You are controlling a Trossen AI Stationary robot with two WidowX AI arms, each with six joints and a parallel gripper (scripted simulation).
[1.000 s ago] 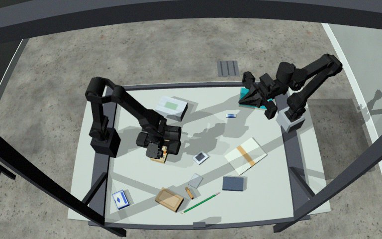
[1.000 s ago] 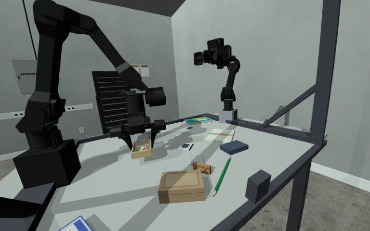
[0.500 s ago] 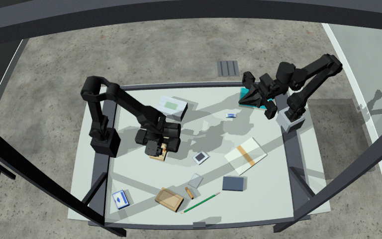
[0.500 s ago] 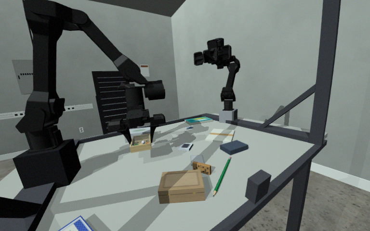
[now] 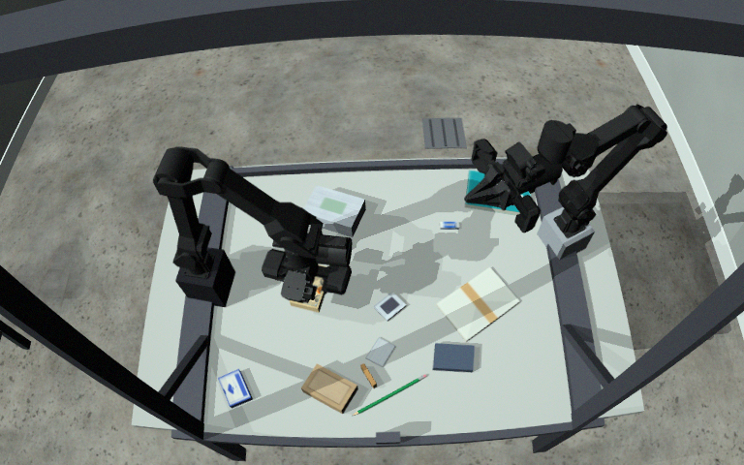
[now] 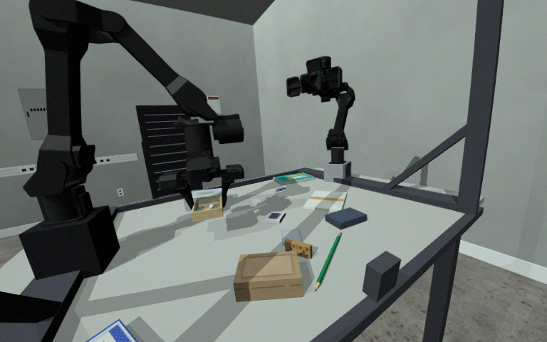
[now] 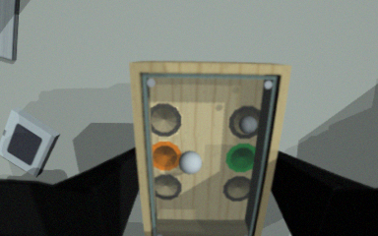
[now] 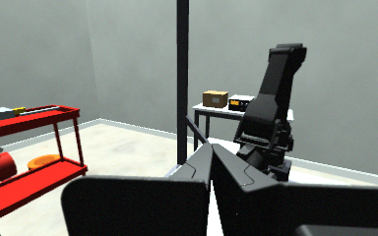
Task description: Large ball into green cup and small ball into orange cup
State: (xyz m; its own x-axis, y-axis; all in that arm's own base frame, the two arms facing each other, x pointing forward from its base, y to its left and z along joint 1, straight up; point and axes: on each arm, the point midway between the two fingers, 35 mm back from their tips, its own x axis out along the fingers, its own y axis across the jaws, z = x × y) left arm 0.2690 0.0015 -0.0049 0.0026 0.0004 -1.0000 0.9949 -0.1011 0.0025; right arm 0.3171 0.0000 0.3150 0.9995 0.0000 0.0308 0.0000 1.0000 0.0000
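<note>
The covered wooden puzzle is 3 cm below my left hand. From my left hand the other things lie so: dark blue block (30 cm to the right, 19 cm behind, 10 cm below); then grey square tile (17 cm to the right, 10 cm below, 4 cm behind); then white box (24 cm ahead, 8 cm below, 7 cm to the right).
</note>
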